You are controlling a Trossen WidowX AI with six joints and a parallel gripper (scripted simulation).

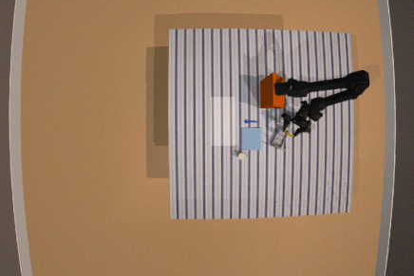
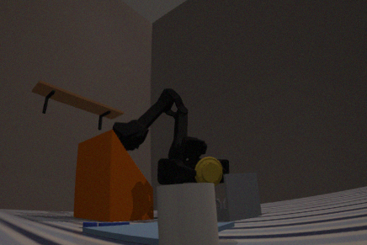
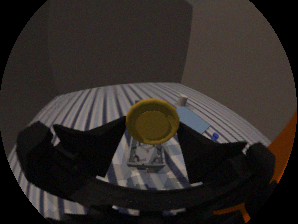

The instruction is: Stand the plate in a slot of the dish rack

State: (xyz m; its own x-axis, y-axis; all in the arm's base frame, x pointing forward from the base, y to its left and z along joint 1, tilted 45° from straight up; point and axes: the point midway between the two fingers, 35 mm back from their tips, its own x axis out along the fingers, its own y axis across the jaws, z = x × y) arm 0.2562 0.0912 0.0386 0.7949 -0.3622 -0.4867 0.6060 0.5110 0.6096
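Right now the grey dish rack is 70 mm below my gripper tip, 30 mm ahead of it and 10 mm to the right of it. Round my gripper tip: light blue mat: 200 mm to the right, 90 mm below, 10 mm ahead; then yellow plate: 10 mm behind; then blue spoon: 200 mm to the right, 100 mm behind, 90 mm below.
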